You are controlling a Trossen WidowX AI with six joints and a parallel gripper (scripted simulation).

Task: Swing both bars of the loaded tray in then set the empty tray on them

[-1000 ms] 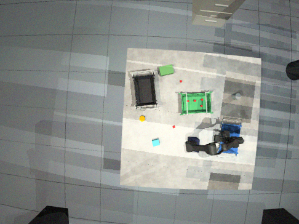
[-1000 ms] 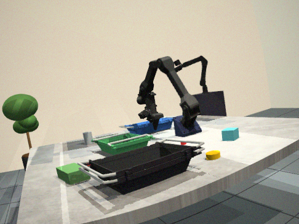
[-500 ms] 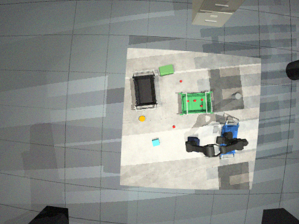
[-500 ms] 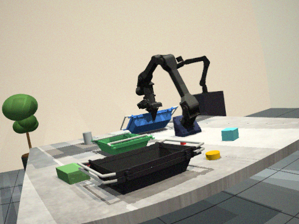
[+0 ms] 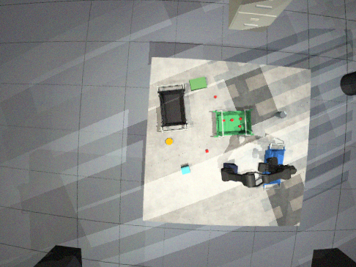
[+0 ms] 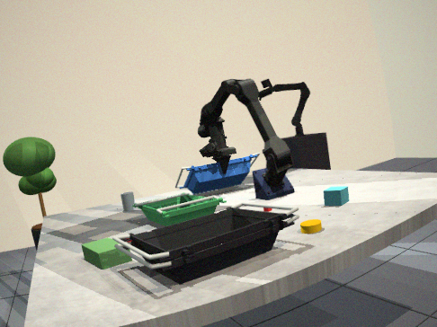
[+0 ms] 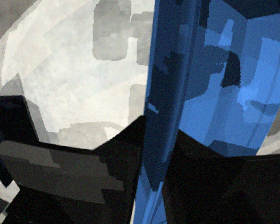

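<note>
My gripper tip is now 10 mm past the blue tray and 80 mm to the left of it. From my gripper tip the other things lie so: cyan cube (60 mm behind, 590 mm to the left, 60 mm below); yellow disc (160 mm ahead, 720 mm to the left, 80 mm below); grey cylinder (380 mm ahead, 140 mm to the right, 50 mm below).
</note>
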